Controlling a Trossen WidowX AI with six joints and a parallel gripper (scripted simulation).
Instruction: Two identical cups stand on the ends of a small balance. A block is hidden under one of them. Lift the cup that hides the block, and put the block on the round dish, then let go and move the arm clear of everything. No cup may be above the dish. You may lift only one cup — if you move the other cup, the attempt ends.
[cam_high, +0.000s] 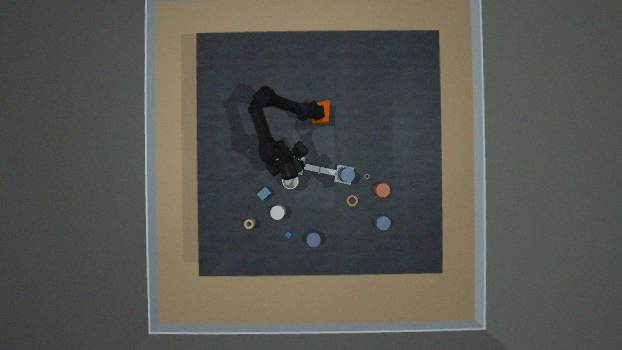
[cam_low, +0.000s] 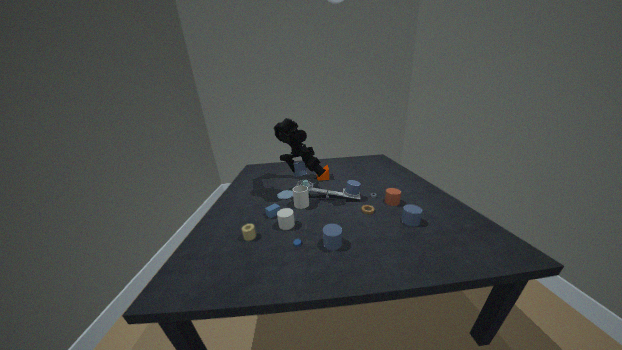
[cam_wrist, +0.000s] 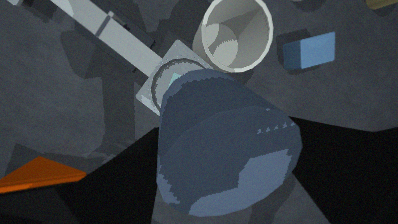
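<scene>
My gripper tip is 1 cm short of the teal block, 2 cm to the right of it and 7 cm above it. Also, from my gripper tip: cream cylinder (25 cm ahead, 11 cm to the right, 12 cm below); pale cup (9 cm ahead, 1 cm to the right, 12 cm below); light blue round dish (5 cm behind, 9 cm to the right, 16 cm below).
</scene>
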